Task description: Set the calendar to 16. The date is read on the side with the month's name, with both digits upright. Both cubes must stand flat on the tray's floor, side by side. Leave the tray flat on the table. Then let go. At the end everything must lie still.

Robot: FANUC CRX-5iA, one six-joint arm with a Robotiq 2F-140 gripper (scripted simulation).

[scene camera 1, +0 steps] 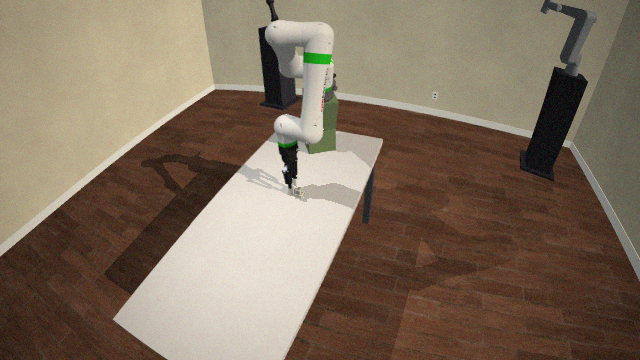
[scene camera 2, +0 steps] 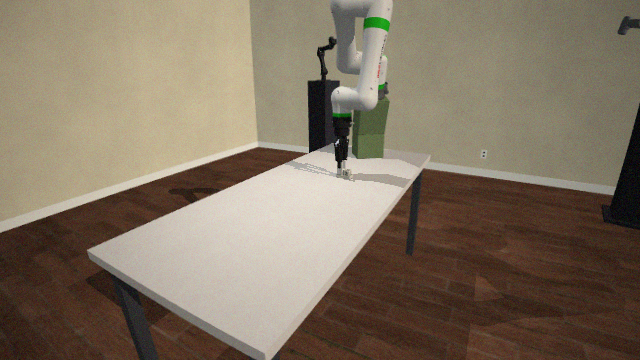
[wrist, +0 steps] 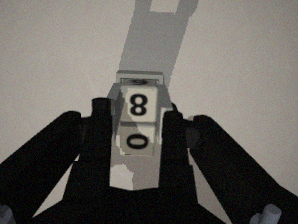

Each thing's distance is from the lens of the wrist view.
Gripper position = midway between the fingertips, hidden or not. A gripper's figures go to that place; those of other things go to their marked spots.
my gripper (wrist: 139, 97): 0.22 m
cube (wrist: 138, 97): 0.20 m
